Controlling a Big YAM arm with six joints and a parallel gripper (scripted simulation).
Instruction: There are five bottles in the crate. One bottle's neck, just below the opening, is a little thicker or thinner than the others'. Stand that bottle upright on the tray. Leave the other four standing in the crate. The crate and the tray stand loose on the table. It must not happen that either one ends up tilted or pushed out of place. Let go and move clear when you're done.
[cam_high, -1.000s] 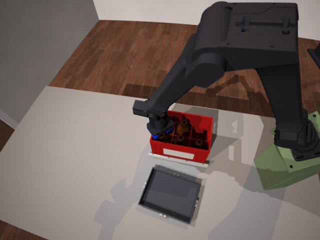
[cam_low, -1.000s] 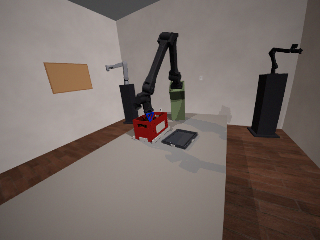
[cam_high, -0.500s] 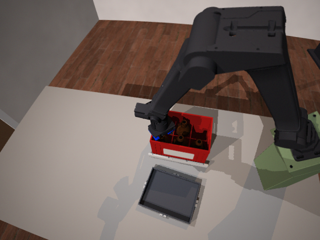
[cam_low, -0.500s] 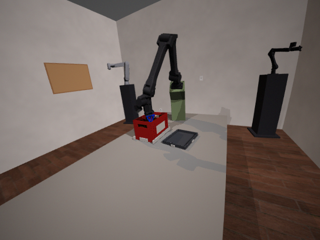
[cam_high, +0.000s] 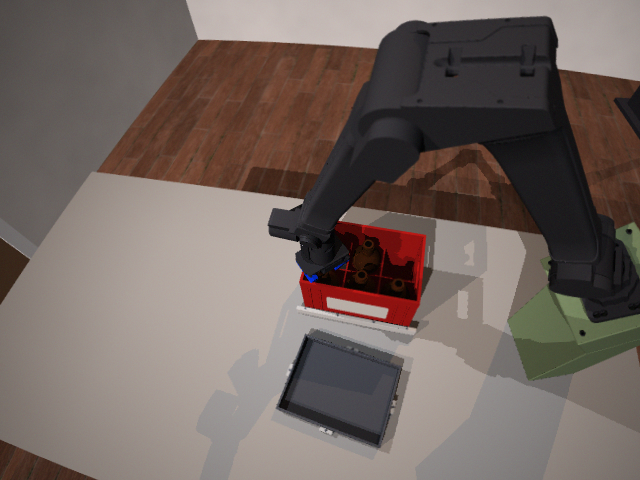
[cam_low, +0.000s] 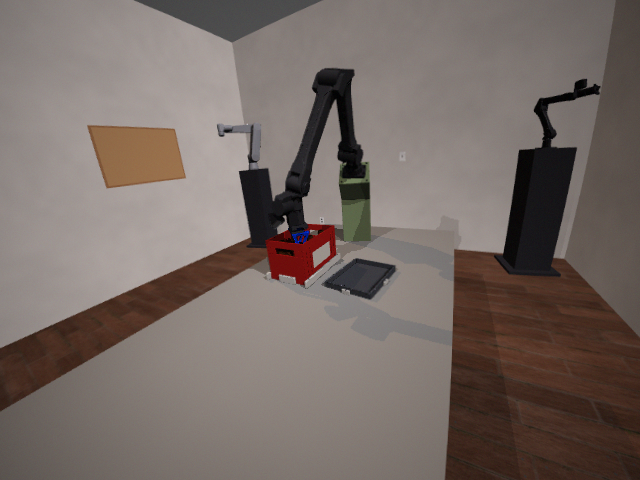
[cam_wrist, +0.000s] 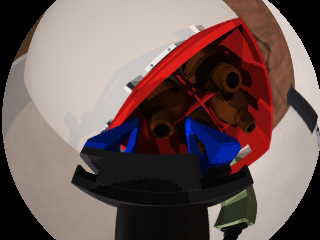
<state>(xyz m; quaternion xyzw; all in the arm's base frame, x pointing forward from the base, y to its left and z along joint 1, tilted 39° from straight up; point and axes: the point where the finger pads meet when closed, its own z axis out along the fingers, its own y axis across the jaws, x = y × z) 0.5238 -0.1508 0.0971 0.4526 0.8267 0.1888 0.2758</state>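
The brown bottle is 70 mm below my hand. From my hand the other things lie so: dark grey tray 40 mm behind, 240 mm to the left, 140 mm below; then crate 100 mm behind, 30 mm to the right, 70 mm below.
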